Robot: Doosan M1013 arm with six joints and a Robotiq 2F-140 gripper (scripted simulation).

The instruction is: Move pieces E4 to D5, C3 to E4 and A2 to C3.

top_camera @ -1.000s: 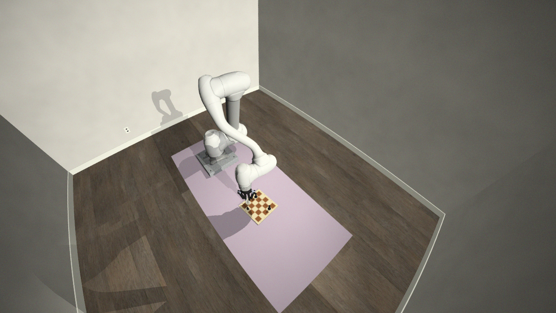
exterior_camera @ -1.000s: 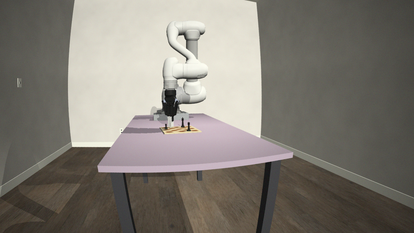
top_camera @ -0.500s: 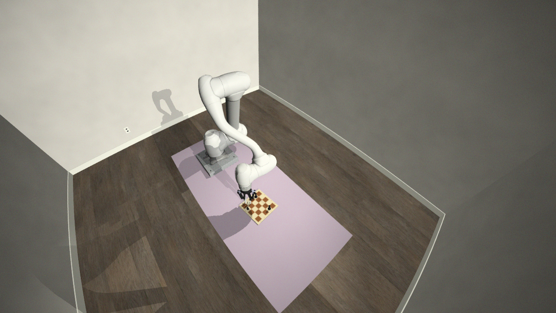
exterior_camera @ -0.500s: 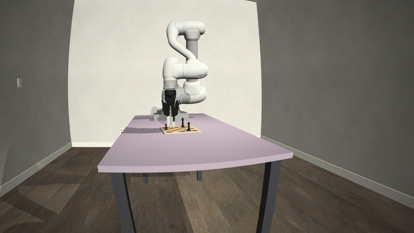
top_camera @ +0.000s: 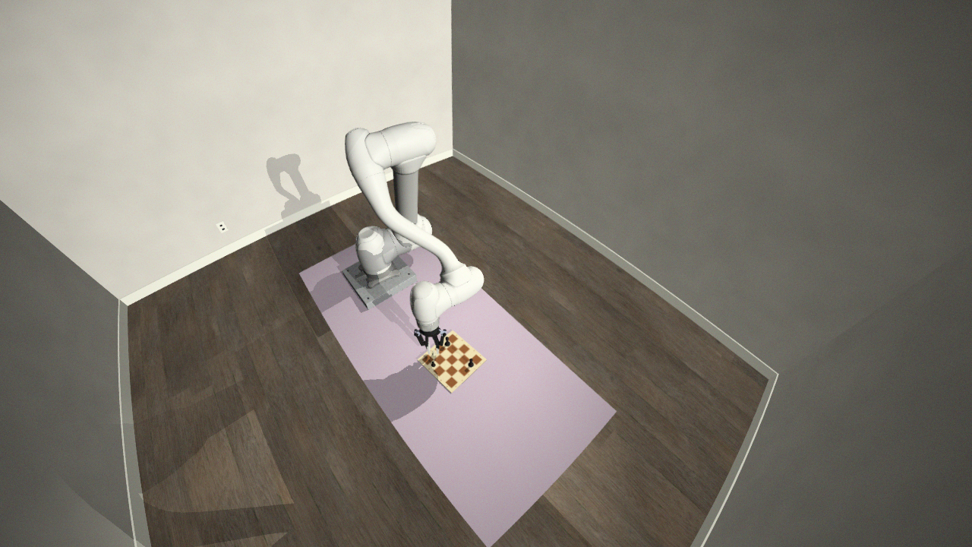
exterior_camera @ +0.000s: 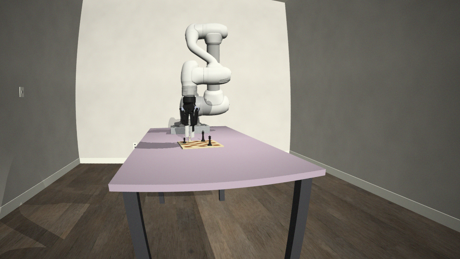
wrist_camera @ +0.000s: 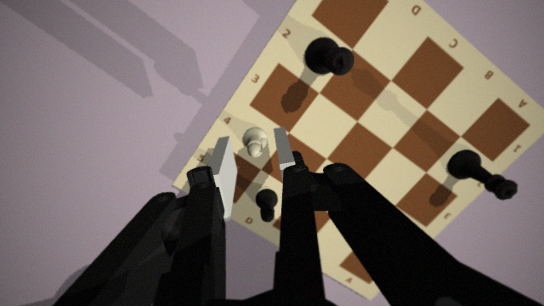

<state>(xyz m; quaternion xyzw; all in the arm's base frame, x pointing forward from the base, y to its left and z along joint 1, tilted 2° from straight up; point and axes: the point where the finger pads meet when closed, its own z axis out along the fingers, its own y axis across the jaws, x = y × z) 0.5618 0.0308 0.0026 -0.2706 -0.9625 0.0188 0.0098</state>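
My gripper is now 50 mm above the white pawn. The rest, counted from my hand: chessboard 70 mm ahead, 60 mm to the left, 60 mm below; black pawn 50 mm below, 50 mm ahead, 30 mm to the right; tall black piece 80 mm to the left, 30 mm below, 10 mm behind.
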